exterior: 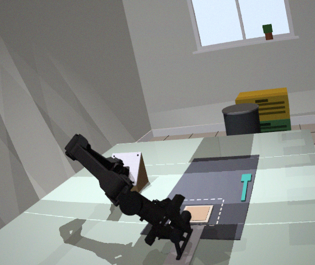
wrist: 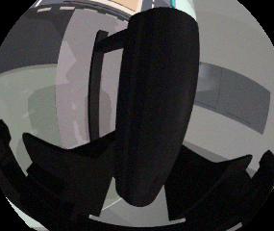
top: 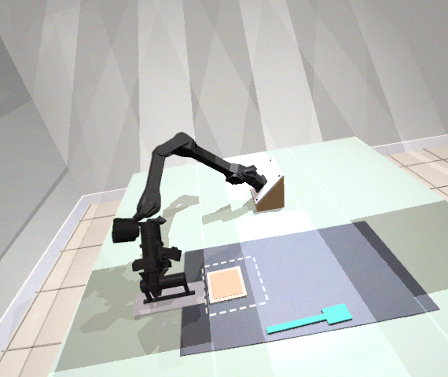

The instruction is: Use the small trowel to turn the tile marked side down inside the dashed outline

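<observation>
Right now my gripper tip is 390 mm to the right of the teal trowel, 130 mm short of it and 50 mm above it. From my gripper tip the other things lie so: dark mat: 380 mm to the left, 70 mm below, 10 mm behind; tile: 190 mm to the left, 50 mm below, 30 mm behind.
</observation>
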